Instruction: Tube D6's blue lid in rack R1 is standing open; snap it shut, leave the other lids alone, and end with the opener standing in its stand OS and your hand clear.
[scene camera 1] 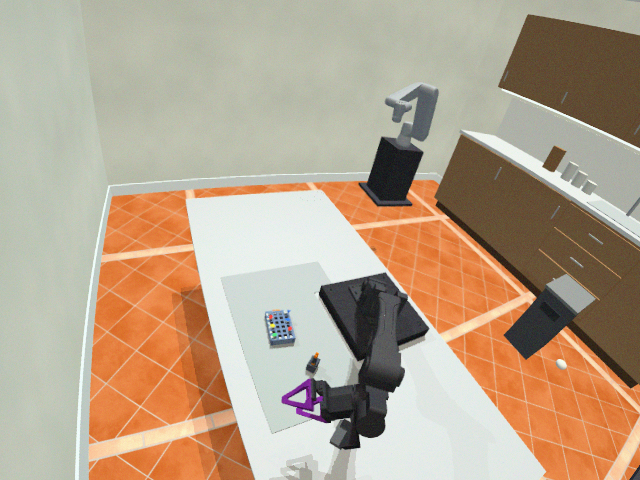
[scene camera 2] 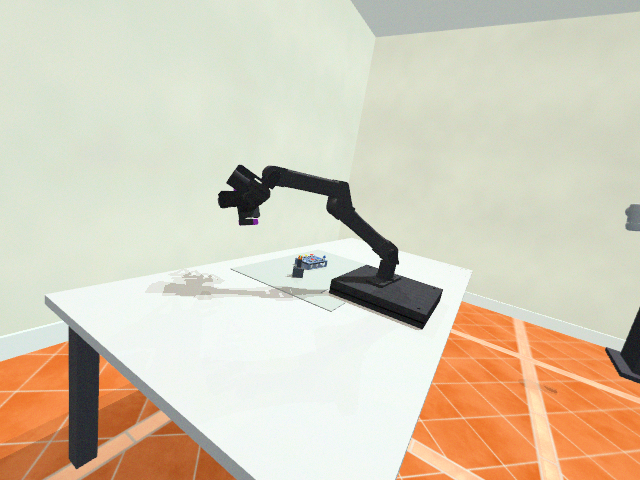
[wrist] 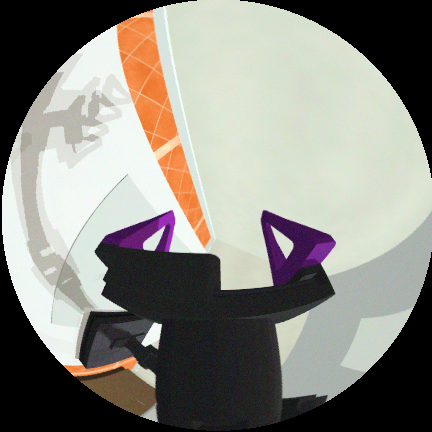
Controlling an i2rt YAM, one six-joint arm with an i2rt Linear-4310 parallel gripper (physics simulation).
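Frame: origin at the arm's base, x ahead, y left, z up, level; centimetres.
Where they show: gripper, between the fingertips: (scene camera 1: 289, 405) (scene camera 2: 238, 210) (wrist: 217, 214); arm's base, origin of its link: (scene camera 2: 384, 280) (wrist: 128, 339).
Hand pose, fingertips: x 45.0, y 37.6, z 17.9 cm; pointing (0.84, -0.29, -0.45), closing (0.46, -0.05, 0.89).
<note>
Each offset is from my fingertips to the top centre of the thing. "spot": to the spot under its first point. Level surfaces: height alone.
The blue rack R1 @[dz -17.1, dx -10.0, dy -36.7 cm] (scene camera 1: 279, 334) (scene camera 2: 315, 264) stands on the mat with red, yellow, green and blue lids. A small blue piece @[spot: dz -17.6, dx -13.8, dy -39.9 cm] (scene camera 1: 288, 311) (scene camera 2: 324, 256) sticks up at one corner of the rack; whether it is D6's lid is too small to tell. The dark opener stand OS @[dz -18.7, dx -16.6, dy -19.0 cm] (scene camera 1: 311, 366) (scene camera 2: 298, 272) stands beside the rack, and the orange-topped opener @[dz -14.2, dx -16.6, dy -19.0 cm] (scene camera 1: 315, 355) (scene camera 2: 299, 257) is upright in it. My gripper (scene camera 1: 290, 405) (wrist: 217, 214) has its purple fingers wide open and empty, high above the table, beyond the stand from the rack. Rack and stand do not show in the wrist view.
The grey-green mat @[dz -22.7 cm] (scene camera 1: 248, 294) (scene camera 2: 268, 269) (wrist: 107, 225) lies on the white table @[dz -23.1 cm] (scene camera 1: 248, 227) (scene camera 2: 258, 361). My arm's black base (scene camera 1: 338, 310) (scene camera 2: 387, 300) (wrist: 95, 350) stands on the table beside the mat. A wall (wrist: 300, 125) fills much of the wrist view.
</note>
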